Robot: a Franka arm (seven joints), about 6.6 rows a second.
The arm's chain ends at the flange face. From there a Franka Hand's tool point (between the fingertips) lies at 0.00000 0.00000 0.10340 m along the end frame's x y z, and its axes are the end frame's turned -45 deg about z.
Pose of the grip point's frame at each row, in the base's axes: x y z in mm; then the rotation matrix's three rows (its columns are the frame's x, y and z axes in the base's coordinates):
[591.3 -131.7 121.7], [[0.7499 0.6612 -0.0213], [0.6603 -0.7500 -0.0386], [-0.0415 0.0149 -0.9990]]
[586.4 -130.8 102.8], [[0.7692 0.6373 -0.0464], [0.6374 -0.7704 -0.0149], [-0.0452 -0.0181 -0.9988]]
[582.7 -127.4 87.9], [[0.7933 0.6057 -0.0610], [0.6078 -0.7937 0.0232], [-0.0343 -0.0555 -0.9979]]
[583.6 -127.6 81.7], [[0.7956 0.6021 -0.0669], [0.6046 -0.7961 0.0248], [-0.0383 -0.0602 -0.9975]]
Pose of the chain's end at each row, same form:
[593.5 -127.7 225.0], [[0.9978 -0.0627 -0.0213], [-0.0634 -0.9972 -0.0386], [-0.0188 0.0399 -0.9990]]
[591.2 -129.3 206.1], [[0.9945 -0.0933 -0.0464], [-0.0940 -0.9955 -0.0149], [-0.0448 0.0192 -0.9988]]
[589.0 -129.8 191.1], [[0.9892 -0.1327 -0.0610], [-0.1315 -0.9910 0.0232], [-0.0635 -0.0150 -0.9979]]
[590.5 -130.2 184.8], [[0.9883 -0.1368 -0.0669], [-0.1354 -0.9904 0.0248], [-0.0697 -0.0155 -0.9975]]

